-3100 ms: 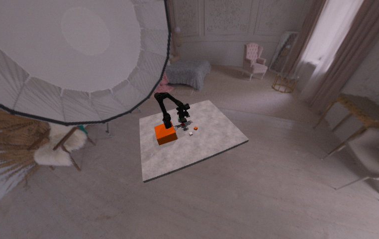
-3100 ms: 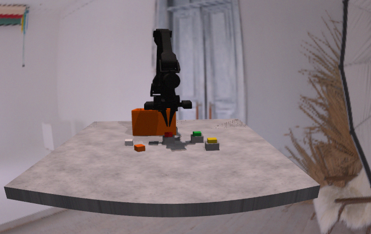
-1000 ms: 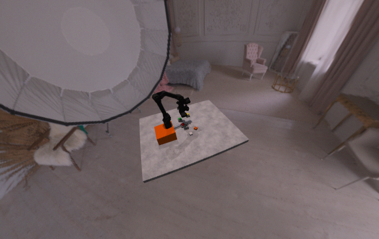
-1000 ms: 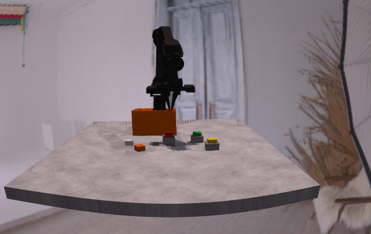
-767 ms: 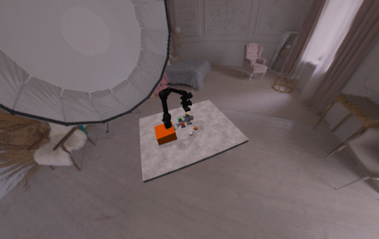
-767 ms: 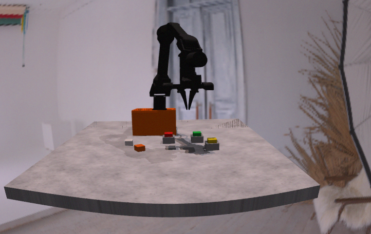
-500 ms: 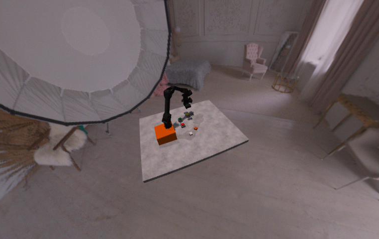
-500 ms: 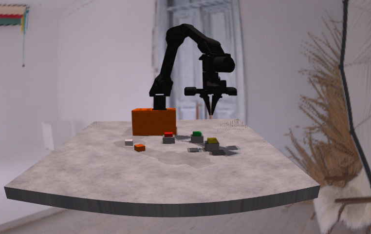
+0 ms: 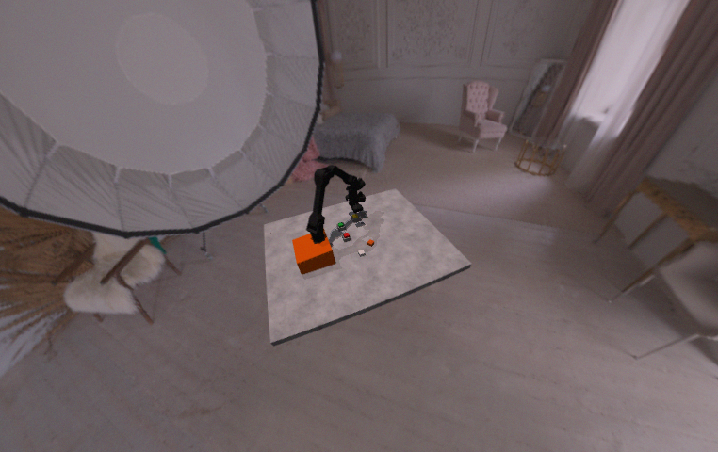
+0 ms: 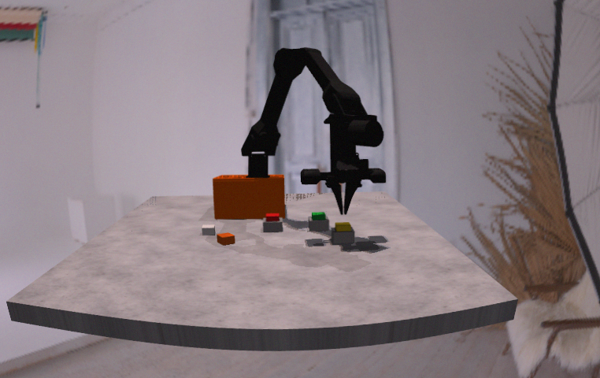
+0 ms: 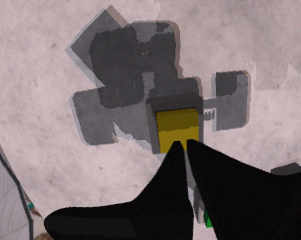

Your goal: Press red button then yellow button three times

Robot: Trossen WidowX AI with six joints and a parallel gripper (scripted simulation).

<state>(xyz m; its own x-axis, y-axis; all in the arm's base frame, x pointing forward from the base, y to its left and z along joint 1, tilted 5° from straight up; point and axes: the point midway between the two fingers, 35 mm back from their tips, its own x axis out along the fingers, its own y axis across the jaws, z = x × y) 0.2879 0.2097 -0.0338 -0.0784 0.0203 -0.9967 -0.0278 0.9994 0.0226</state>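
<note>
Right now my gripper tip is 3 cm above the yellow button. The rest, counted from my gripper tip: orange block 1 cm ahead, 27 cm to the right, 5 cm below; then green button 12 cm behind, 5 cm to the right, 3 cm below; then red button 12 cm behind, 16 cm to the right, 3 cm below.
</note>
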